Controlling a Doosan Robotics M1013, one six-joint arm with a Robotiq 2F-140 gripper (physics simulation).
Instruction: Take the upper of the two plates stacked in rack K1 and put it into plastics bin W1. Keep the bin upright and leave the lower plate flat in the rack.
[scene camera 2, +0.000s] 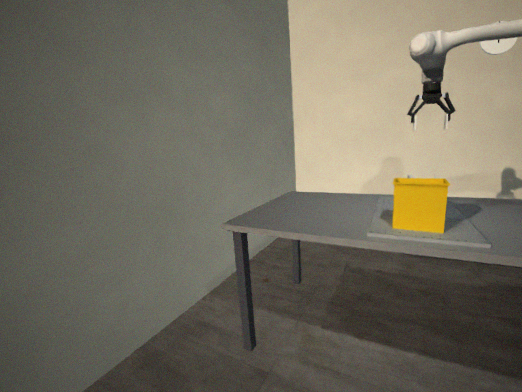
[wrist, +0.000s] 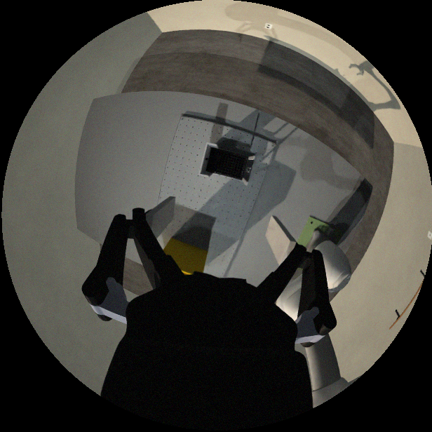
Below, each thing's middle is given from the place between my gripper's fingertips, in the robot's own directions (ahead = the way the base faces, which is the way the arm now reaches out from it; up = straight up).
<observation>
My gripper is now 34 cm above the black gridded plate (wrist: 220, 161), 6 cm to the left of it and 1 cm short of it. From my hand the other things lie so: yellow bin W1 (scene camera 2: 419, 203): 37 cm to the left, 29 cm below, 6 cm ahead.
</observation>
